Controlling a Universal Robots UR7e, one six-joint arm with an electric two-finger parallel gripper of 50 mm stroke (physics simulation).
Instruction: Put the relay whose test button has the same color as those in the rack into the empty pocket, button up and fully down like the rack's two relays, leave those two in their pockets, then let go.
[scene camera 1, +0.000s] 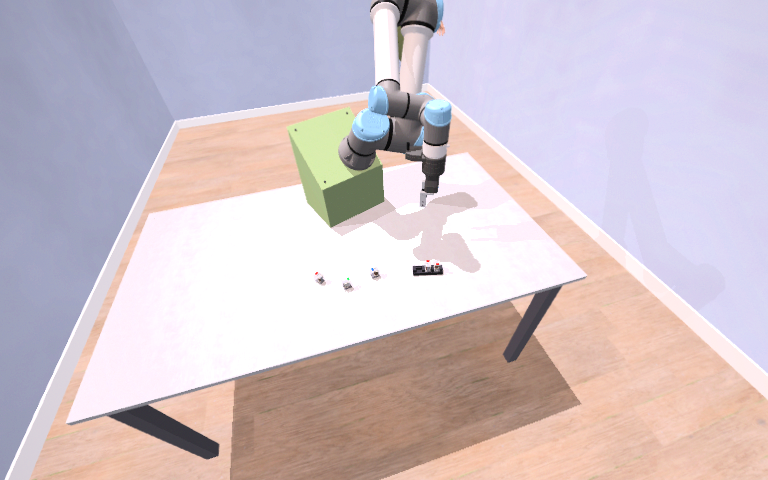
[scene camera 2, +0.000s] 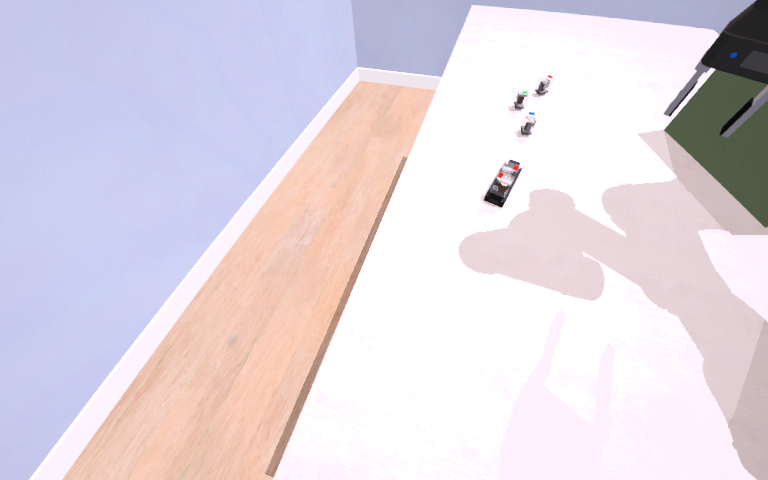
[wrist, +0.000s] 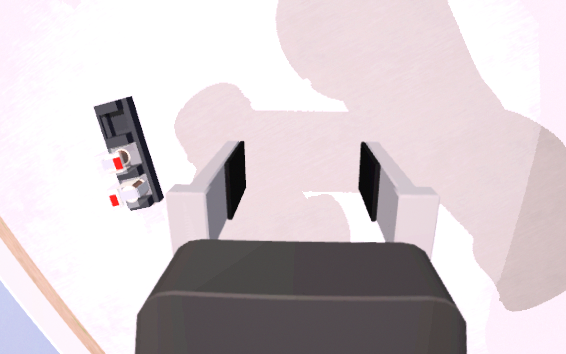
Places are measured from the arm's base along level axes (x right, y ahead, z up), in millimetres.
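Pixels of known places: gripper, fingertip midpoint: (scene camera 1: 423, 201) (scene camera 2: 695, 121) (wrist: 302, 165); arm's base at its link origin: (scene camera 1: 356, 153).
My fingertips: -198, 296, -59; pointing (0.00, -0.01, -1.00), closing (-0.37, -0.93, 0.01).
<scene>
Ahead of a thing's pixels: the offset from my fingertips to its top centre, as dx, dy, dz. "spot": to the spot under its first point. Level surfaces: height alone.
The black rack @[+24, +170, -164] (scene camera 1: 419, 273) (scene camera 2: 495, 200) (wrist: 144, 156) stands on the table. It holds two relays with red buttons, one in the middle pocket @[spot: +15, +173, -140] (scene camera 2: 508, 169) (wrist: 129, 156) and one in an end pocket @[spot: -5, +162, -140] (wrist: 133, 191). The pocket at the other end @[spot: +55, +168, -184] (wrist: 118, 123) is empty. A loose relay with a red button @[+409, +131, -143] (scene camera 1: 320, 277) (scene camera 2: 544, 85) stands farthest from the rack. A green-button relay @[+316, +177, -143] (scene camera 1: 347, 284) (scene camera 2: 520, 100) and a blue-button relay @[+213, +150, -143] (scene camera 1: 374, 273) (scene camera 2: 527, 123) stand between it and the rack. My gripper (scene camera 1: 423, 199) (scene camera 2: 702, 121) (wrist: 302, 165) is open and empty, high above the table, away from the relays and rack.
The white table @[dz -187] (scene camera 1: 226, 316) (scene camera 2: 396, 367) carries everything. A green block (scene camera 1: 353, 195) (scene camera 2: 730, 152) stands under the arm's base at the back of the table. The arm's shadow falls beside the rack. The table's front edge runs past the rack and relays.
</scene>
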